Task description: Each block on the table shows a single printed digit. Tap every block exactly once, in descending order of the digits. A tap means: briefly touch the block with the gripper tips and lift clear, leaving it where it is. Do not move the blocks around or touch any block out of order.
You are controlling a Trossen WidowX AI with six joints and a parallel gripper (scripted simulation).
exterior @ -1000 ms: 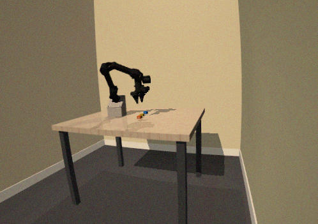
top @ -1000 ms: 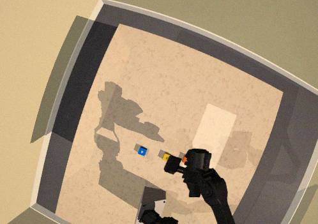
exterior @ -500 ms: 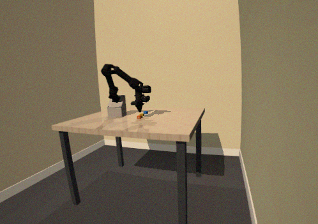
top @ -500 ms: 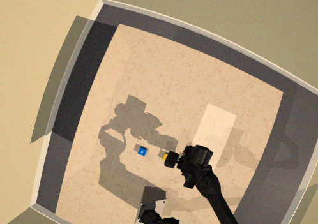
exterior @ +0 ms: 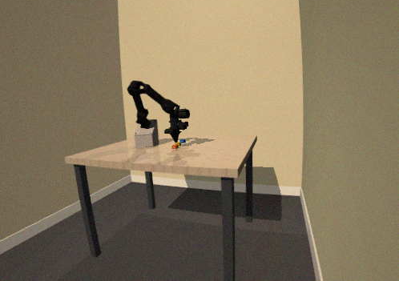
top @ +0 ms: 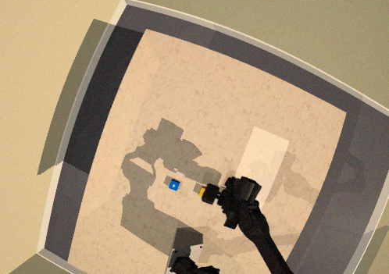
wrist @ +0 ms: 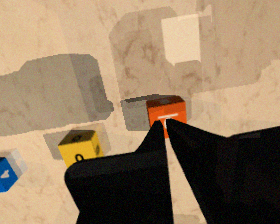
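Now: gripper tip 3 cm above the orange block, 1 cm to the left of it and 1 cm past it. From my gripper tip the other things lie so: blue block (19 cm to the left, 5 cm behind, 3 cm below); yellow block (8 cm to the left, 3 cm below, 3 cm behind).
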